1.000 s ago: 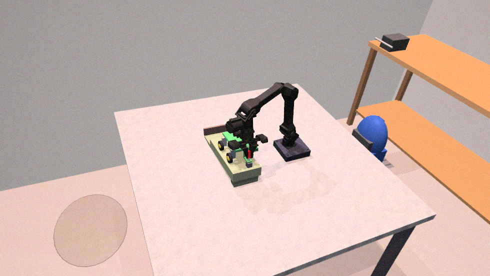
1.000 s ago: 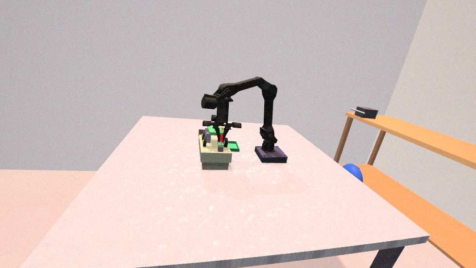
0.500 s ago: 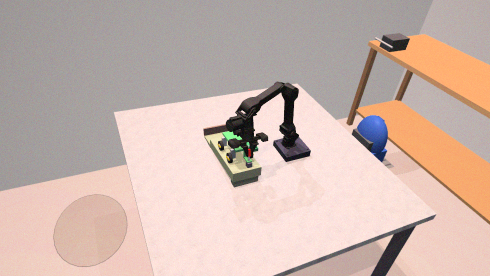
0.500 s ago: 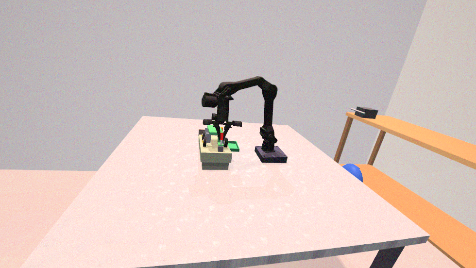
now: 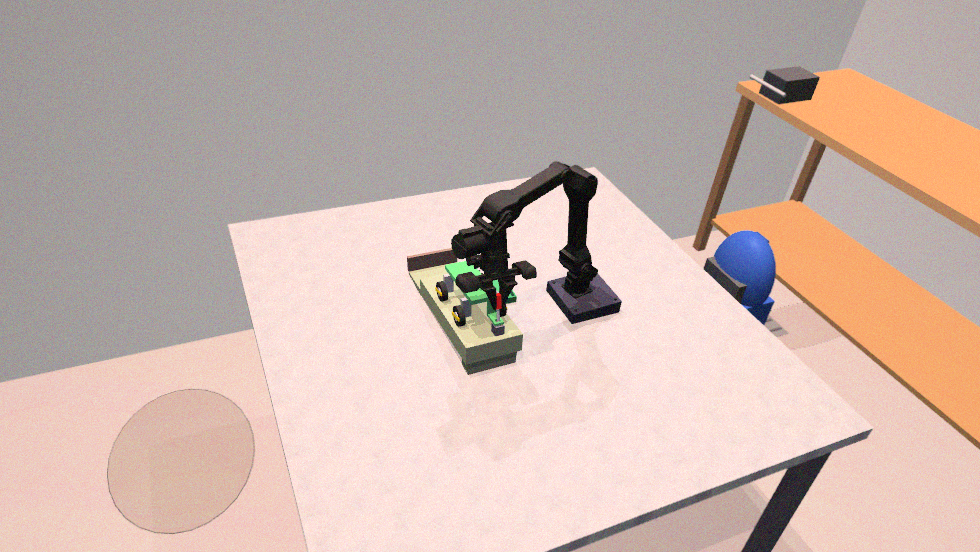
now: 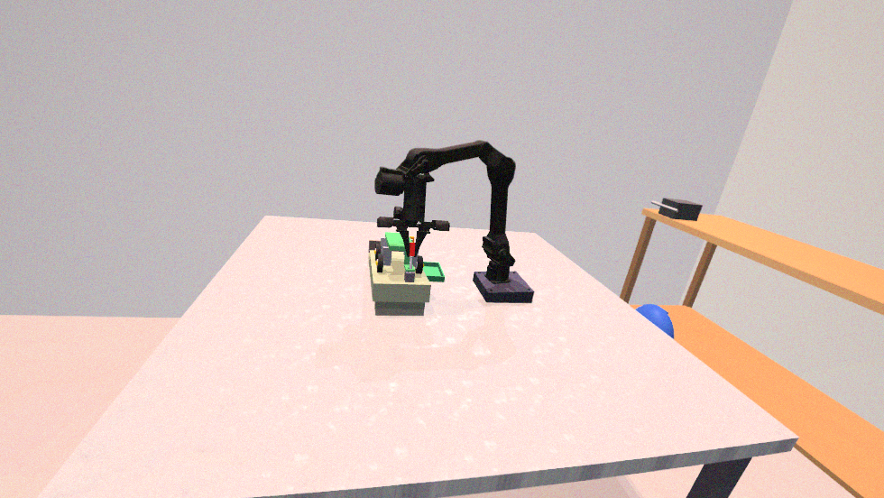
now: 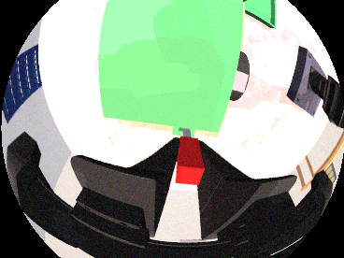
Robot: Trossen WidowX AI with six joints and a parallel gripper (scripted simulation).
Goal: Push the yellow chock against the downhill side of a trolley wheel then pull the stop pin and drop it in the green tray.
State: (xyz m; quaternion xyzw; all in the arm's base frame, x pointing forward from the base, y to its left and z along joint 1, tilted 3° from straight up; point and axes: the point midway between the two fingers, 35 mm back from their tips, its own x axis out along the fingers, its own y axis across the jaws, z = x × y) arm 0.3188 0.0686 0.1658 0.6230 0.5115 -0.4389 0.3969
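Now: the green tray 15 cm behind my gripper tip, 21 cm to the right of it and 16 cm below it. The rest, counted from my gripper tip: red-headed stop pin right at my gripper tip; then trolley 11 cm to the right, 4 cm below; then pale ramp block 12 cm to the right, 10 cm below.
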